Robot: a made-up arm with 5 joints.
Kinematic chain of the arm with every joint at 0, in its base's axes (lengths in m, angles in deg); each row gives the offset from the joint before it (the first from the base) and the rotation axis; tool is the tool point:
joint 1: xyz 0 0 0.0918 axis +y
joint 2: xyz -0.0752 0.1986 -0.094 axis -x
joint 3: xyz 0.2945 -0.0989 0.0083 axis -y
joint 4: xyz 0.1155 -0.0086 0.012 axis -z
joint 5: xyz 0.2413 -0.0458 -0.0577 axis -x
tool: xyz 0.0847 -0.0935 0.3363
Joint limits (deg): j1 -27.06..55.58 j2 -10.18..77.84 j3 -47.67..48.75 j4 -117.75..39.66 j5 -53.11..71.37
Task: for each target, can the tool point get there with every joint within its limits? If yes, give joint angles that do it. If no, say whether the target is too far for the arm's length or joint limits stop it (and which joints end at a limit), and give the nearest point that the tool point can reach.
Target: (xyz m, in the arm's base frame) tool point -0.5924 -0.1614 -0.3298
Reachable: no: joint limits stop it (at a limit: joint 2, joint 3, joint 5) | nearest point -0.2251 0.2170 -0.0684 | short by 0.589 m
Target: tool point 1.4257 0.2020 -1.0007
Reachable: no: too far | nearest point 0.6796 0.1355 -0.4290 | short by 0.942 m
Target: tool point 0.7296 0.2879 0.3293
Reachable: yes | joints 7.51 69.72 7.35 -10.90 -38.29
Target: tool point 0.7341 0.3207 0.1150
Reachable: yes | joints -0.85 15.45 -13.22 -65.78 -19.21
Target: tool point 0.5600 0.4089 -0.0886
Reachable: yes | joints 29.17 9.39 5.07 -15.28 60.77
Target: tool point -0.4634 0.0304 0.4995
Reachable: no: joint limits stop it (at a limit: joint 1, joint 3, joint 4) | nearest point -0.0645 0.0527 0.6037 | short by 0.413 m
